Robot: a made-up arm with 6 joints. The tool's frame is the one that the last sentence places.
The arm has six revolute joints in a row. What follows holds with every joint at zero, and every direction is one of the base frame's.
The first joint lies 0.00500 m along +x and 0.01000 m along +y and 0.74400 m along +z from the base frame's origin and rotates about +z.
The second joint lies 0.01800 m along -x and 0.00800 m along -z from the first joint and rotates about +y.
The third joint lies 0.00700 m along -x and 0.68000 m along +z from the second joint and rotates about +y.
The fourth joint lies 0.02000 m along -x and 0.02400 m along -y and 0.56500 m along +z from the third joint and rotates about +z.
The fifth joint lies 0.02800 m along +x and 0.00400 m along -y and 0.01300 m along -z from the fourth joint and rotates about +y.
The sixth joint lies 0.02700 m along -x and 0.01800 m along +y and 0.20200 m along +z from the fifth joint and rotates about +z.
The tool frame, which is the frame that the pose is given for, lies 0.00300 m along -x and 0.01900 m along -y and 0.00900 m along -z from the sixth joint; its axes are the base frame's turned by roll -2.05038, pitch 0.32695 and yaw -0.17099 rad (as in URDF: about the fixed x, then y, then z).
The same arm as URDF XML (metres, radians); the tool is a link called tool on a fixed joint. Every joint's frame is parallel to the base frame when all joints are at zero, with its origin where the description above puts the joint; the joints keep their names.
<robot name="arm">
  <joint name="tool_joint" type="fixed">
    <parent link="link6"/>
    <child link="tool"/>
    <origin xyz="-0.003 -0.019 -0.009" rpy="-2.0504 0.327 -0.171"/>
  </joint>
  <joint name="joint 6" type="continuous">
    <parent link="link5"/>
    <child link="link6"/>
    <origin xyz="-0.027 0.018 0.202" rpy="0 0 0"/>
    <axis xyz="0 0 1"/>
  </joint>
  <joint name="joint 5" type="continuous">
    <parent link="link4"/>
    <child link="link5"/>
    <origin xyz="0.028 -0.004 -0.013" rpy="0 0 0"/>
    <axis xyz="0 1 0"/>
  </joint>
  <joint name="joint 4" type="continuous">
    <parent link="link3"/>
    <child link="link4"/>
    <origin xyz="-0.02 -0.024 0.565" rpy="0 0 0"/>
    <axis xyz="0 0 1"/>
  </joint>
  <joint name="joint 3" type="continuous">
    <parent link="link2"/>
    <child link="link3"/>
    <origin xyz="-0.007 0 0.68" rpy="0 0 0"/>
    <axis xyz="0 1 0"/>
  </joint>
  <joint name="joint 2" type="continuous">
    <parent link="link1"/>
    <child link="link2"/>
    <origin xyz="-0.018 0 -0.008" rpy="0 0 0"/>
    <axis xyz="0 1 0"/>
  </joint>
  <joint name="joint 1" type="continuous">
    <parent link="base_link"/>
    <child link="link1"/>
    <origin xyz="0.005 0.01 0.744" rpy="0 0 0"/>
    <axis xyz="0 0 1"/>
  </joint>
  <link name="base_link"/>
  <link name="link1"/>
  <link name="link2"/>
  <link name="link3"/>
  <link name="link4"/>
  <link name="link5"/>
  <link name="link6"/>
  <link name="tool"/>
</robot>

